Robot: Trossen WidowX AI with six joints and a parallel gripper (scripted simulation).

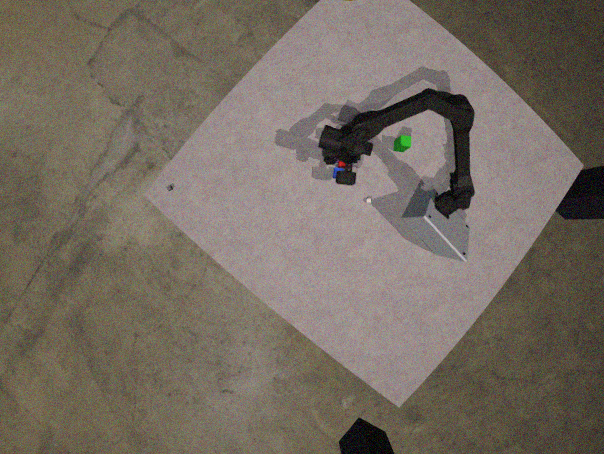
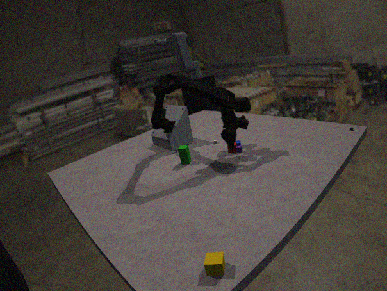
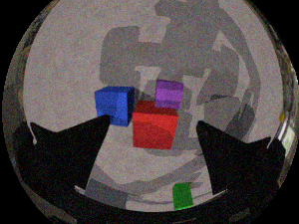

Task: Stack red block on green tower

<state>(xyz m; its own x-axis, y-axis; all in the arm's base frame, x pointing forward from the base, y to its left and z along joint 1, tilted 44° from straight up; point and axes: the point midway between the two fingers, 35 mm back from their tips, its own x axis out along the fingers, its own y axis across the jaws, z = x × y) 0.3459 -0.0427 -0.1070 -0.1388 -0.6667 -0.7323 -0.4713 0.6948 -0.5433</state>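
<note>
The red block is 1 cm below my gripper tip and 1 cm behind it. Round my gripper tip: small white object: 15 cm behind, 6 cm to the left, 2 cm below; then purple block: 3 cm ahead, 2 cm below; then blue block: 4 cm to the left, 2 cm below, 1 cm behind.
</note>
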